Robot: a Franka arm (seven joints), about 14 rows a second.
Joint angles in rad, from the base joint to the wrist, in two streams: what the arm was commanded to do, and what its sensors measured. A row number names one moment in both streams.
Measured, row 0: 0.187 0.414 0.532 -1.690 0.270 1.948 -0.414
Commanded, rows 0 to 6: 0.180 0.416 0.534 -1.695 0.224 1.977 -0.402; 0.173 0.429 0.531 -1.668 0.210 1.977 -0.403; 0.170 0.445 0.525 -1.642 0.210 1.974 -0.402; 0.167 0.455 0.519 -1.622 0.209 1.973 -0.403; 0.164 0.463 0.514 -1.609 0.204 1.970 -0.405; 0.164 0.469 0.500 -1.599 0.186 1.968 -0.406; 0.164 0.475 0.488 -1.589 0.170 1.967 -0.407
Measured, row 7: 0.162 0.435 0.502 -1.644 0.210 1.971 -0.415
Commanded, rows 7 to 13: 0.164 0.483 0.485 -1.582 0.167 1.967 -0.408; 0.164 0.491 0.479 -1.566 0.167 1.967 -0.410; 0.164 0.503 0.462 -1.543 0.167 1.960 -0.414; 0.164 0.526 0.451 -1.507 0.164 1.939 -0.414; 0.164 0.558 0.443 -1.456 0.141 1.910 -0.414; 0.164 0.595 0.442 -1.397 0.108 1.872 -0.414; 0.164 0.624 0.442 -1.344 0.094 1.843 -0.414
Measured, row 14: 0.157 0.526 0.443 -1.500 0.140 1.918 -0.415
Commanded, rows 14 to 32: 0.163 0.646 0.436 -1.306 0.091 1.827 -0.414; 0.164 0.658 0.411 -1.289 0.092 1.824 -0.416; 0.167 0.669 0.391 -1.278 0.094 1.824 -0.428; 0.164 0.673 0.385 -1.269 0.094 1.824 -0.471; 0.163 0.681 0.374 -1.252 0.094 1.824 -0.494; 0.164 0.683 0.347 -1.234 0.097 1.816 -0.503; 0.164 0.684 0.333 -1.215 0.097 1.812 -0.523; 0.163 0.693 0.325 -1.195 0.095 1.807 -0.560; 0.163 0.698 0.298 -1.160 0.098 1.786 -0.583; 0.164 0.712 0.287 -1.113 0.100 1.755 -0.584; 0.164 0.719 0.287 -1.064 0.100 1.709 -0.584; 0.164 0.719 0.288 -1.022 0.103 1.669 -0.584; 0.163 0.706 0.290 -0.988 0.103 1.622 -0.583; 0.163 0.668 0.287 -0.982 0.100 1.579 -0.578; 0.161 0.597 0.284 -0.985 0.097 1.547 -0.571; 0.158 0.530 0.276 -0.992 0.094 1.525 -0.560; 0.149 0.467 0.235 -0.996 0.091 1.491 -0.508; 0.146 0.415 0.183 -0.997 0.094 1.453 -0.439; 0.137 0.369 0.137 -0.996 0.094 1.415 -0.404
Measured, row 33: 0.150 0.484 0.217 -0.961 0.103 1.475 -0.476
